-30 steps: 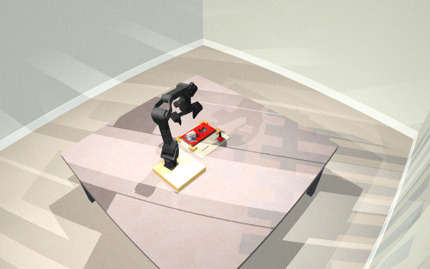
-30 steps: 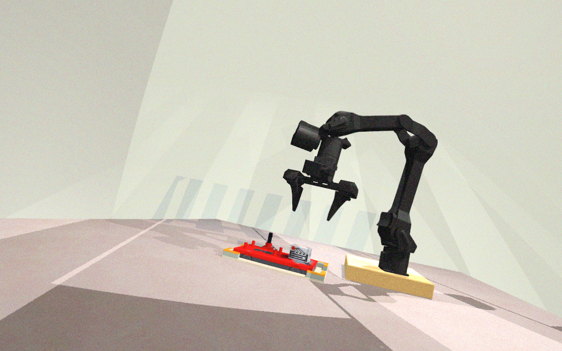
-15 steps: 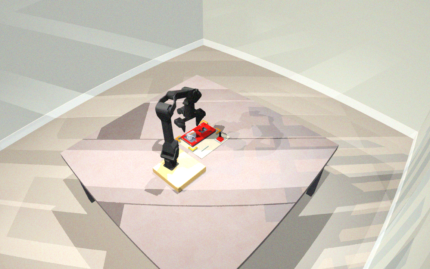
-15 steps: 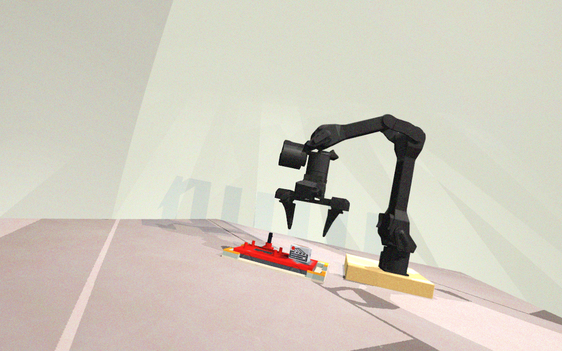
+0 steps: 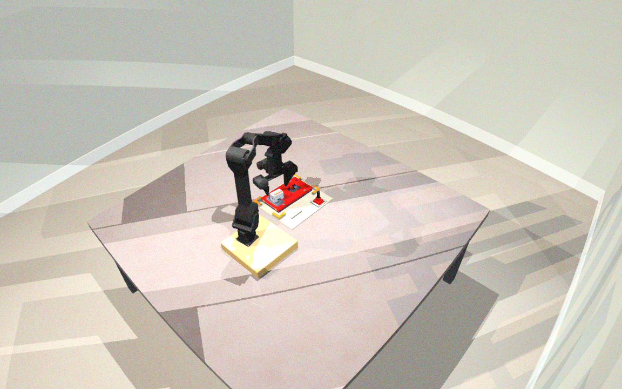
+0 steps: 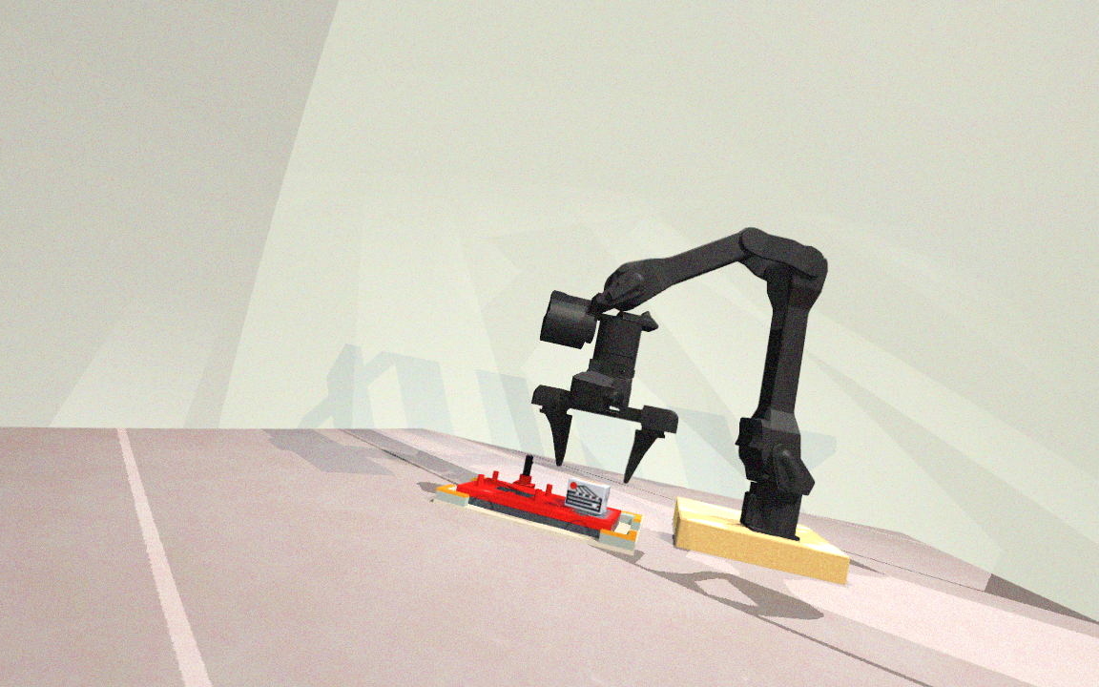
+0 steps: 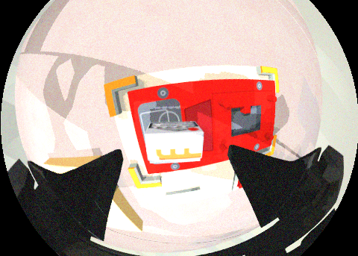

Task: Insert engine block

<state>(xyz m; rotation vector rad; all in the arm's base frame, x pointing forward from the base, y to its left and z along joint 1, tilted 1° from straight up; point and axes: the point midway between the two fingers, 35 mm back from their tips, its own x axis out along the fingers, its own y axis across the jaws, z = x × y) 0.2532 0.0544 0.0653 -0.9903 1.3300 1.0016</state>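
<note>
Right now the grey engine block is 30 mm below my gripper tip. The rest, counted from my gripper tip: black post: 100 mm ahead, 140 mm to the right, 30 mm below.
</note>
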